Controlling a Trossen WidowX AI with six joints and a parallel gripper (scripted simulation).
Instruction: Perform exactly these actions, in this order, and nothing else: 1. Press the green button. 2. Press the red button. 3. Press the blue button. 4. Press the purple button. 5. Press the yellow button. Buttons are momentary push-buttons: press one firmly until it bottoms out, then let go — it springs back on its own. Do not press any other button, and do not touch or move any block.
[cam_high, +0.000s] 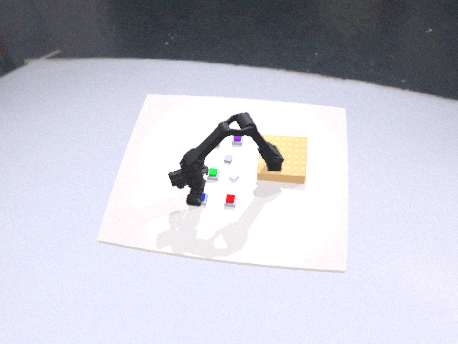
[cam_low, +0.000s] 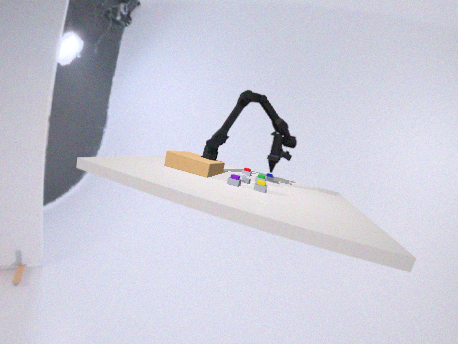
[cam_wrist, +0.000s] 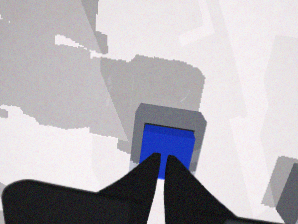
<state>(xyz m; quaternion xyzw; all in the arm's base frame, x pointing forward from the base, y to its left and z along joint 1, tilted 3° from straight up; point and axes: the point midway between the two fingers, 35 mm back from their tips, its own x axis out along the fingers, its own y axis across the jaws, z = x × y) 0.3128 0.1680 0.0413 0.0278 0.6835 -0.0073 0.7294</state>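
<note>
The blue button lies 20 mm below my gripper tip. From my gripper tip the other things lie so: green button: 130 mm to the right, 40 mm behind, 20 mm below; white block: 130 mm to the right, 130 mm behind, 40 mm below; red button: 130 mm behind, 20 mm below.
</note>
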